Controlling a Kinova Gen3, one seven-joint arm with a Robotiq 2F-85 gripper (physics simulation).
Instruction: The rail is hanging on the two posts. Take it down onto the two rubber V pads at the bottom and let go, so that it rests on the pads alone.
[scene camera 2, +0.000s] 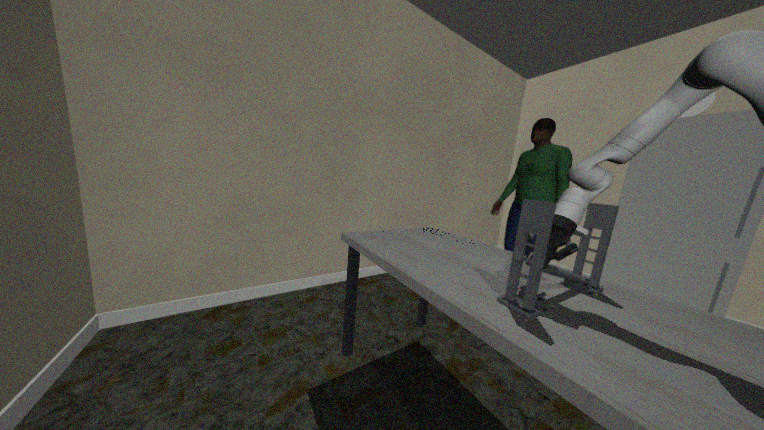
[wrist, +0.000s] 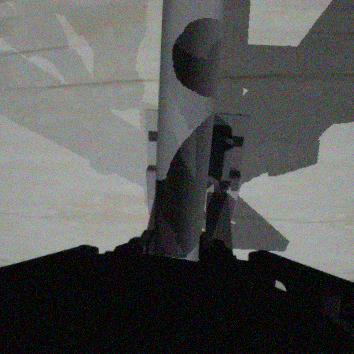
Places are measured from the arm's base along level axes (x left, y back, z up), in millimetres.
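Pixels of known places: gripper, fingertip midpoint: (wrist: 176, 246).
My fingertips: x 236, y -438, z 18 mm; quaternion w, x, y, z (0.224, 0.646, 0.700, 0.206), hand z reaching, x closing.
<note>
Behind a point stands the place of what it marks.
The rail (wrist: 187, 100) @(x 147, y -440, z 12 mm) is a grey round bar running from the top of the wrist view down between the fingers. In the scene view it sits low between the posts, partly hidden; whether it touches the pads cannot be told. My gripper (wrist: 176, 246) @(x 236, y -438, z 18 mm) is shut on the rail; in the scene view it is behind the near post. The near grey post (scene camera 2: 537, 216) @(x 294, y -422, z 166 mm) and the far post (scene camera 2: 602, 216) @(x -106, y -439, z 165 mm) stand upright on the table. Dark blocks show beside the rail at a post foot in the wrist view; I cannot tell which are the V pads.
The pale table (scene camera 2: 454, 267) @(x 258, y -705, z -94 mm) carries both posts, with long shadows across it. The white arm (scene camera 2: 649, 125) @(x 36, y -347, z 419 mm) reaches down from the upper right. A person in a green top (scene camera 2: 544, 170) stands behind the table. A grey door (scene camera 2: 673, 213) is at the right.
</note>
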